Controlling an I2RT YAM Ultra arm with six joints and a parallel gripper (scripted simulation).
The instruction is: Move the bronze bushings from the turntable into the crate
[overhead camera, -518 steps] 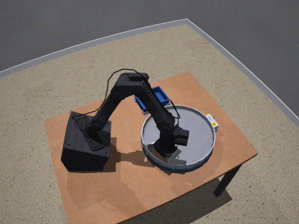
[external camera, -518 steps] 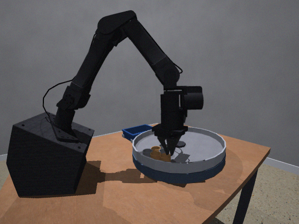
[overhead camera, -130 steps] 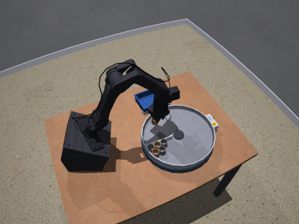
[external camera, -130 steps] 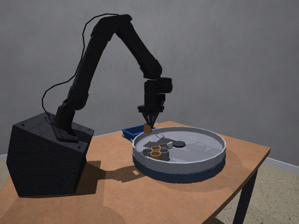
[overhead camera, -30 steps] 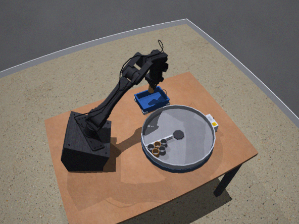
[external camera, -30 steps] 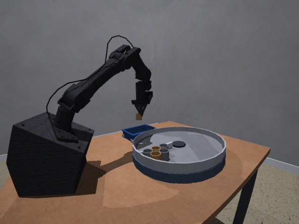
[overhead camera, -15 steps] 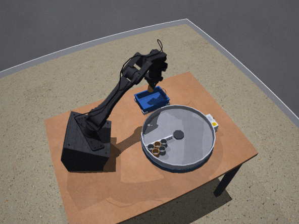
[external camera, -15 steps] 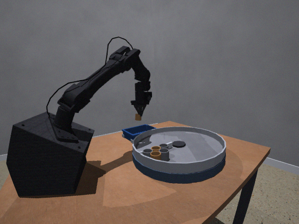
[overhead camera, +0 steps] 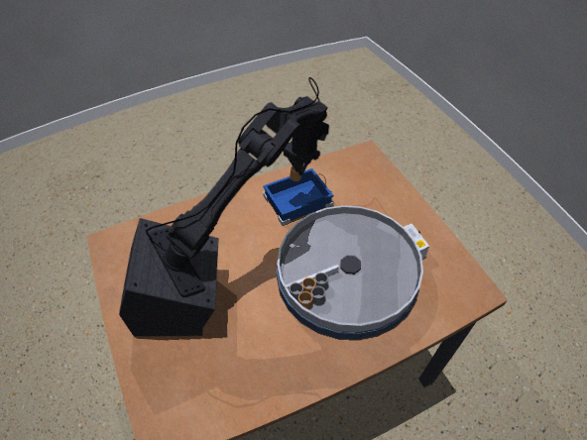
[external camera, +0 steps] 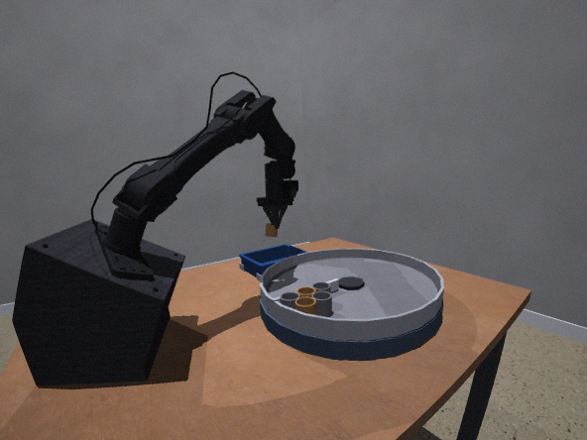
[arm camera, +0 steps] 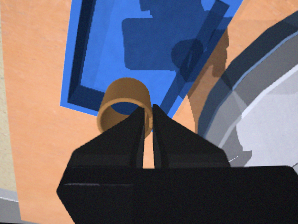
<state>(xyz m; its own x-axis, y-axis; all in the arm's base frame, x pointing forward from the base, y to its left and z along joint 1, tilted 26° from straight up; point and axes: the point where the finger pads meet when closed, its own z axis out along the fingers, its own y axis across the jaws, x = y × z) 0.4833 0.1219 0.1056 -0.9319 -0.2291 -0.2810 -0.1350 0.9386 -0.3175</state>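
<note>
Now: hand 12 cm above the blue crate and 1 cm to the right of it. The rest, counted from my hand: grey turntable: 32 cm to the right, 9 cm below, 8 cm behind.
</note>
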